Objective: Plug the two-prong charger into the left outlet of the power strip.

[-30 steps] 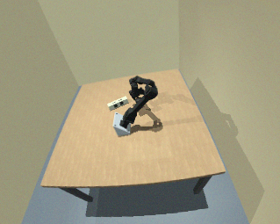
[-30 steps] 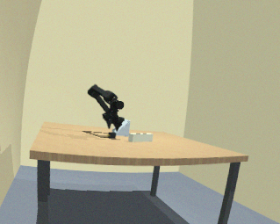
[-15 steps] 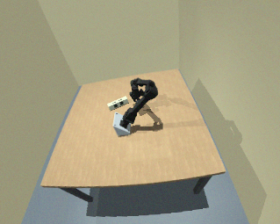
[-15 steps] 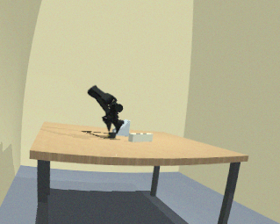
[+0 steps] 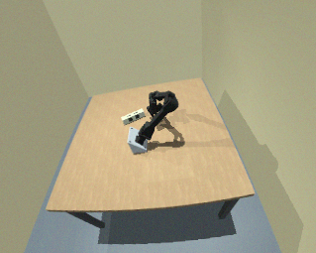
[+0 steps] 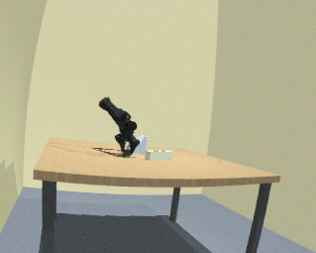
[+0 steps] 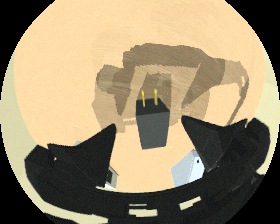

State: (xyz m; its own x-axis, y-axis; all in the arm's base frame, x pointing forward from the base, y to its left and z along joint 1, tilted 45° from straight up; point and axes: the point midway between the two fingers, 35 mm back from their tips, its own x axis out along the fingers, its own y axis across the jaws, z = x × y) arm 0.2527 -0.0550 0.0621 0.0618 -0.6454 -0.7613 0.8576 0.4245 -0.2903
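Right now my gripper tip is 2 cm to the left of the dark two-prong charger and 1 cm short of it.
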